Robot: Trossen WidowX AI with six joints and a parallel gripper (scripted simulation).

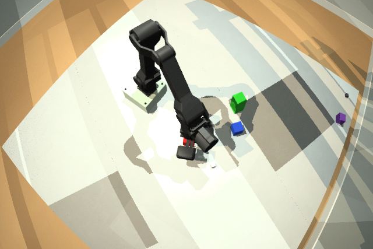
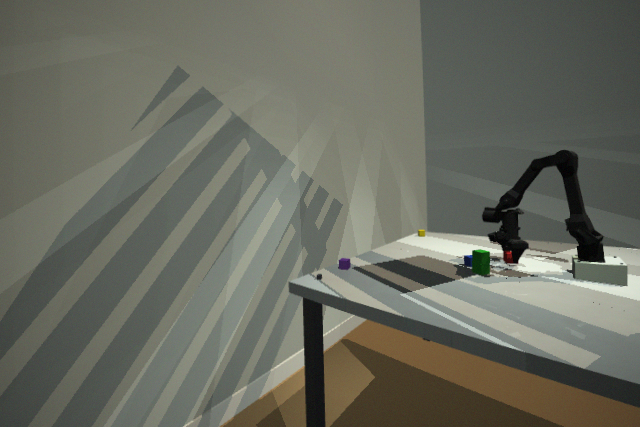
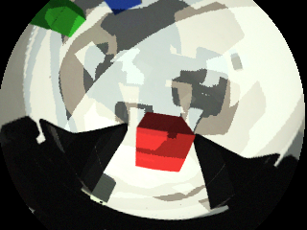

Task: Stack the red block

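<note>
My gripper tip is now 15 cm to the right of the blue block, 11 cm short of it and 1 cm below it. Also, from my gripper tip: tiny white piece (13 cm ahead, 2 cm to the right); then yellow cube (56 cm ahead, 37 cm to the right, 1 cm above); then red block (1 cm above).
</note>
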